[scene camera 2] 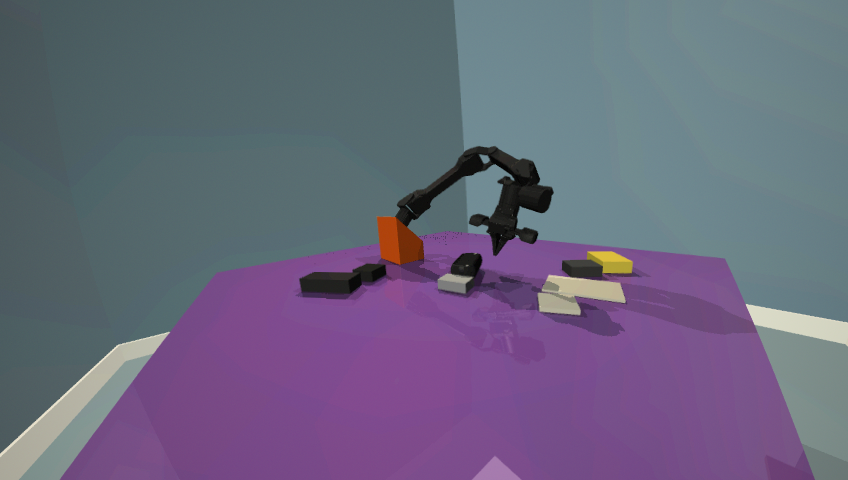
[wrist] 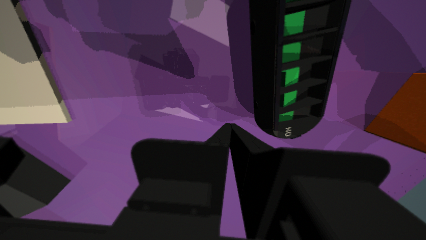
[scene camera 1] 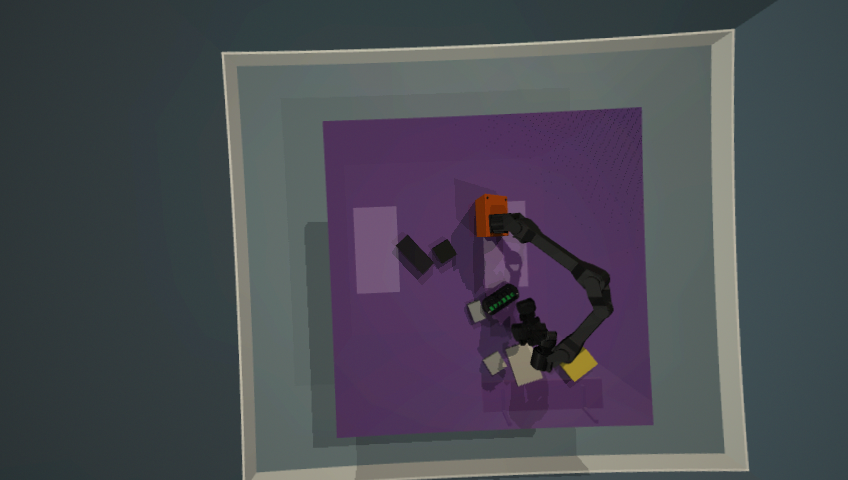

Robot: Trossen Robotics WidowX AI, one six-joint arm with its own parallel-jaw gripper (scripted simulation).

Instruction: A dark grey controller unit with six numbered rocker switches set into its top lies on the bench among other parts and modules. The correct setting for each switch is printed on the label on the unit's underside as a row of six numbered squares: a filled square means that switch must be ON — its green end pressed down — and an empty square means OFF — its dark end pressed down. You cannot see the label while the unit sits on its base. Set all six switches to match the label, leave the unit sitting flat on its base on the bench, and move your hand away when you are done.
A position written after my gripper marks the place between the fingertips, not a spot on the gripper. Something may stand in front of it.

My gripper (scene camera 2: 495,255) is shut and holds nothing.
My gripper is seen too in the wrist view (wrist: 229,128) and in scene camera 1 (scene camera 1: 520,310).
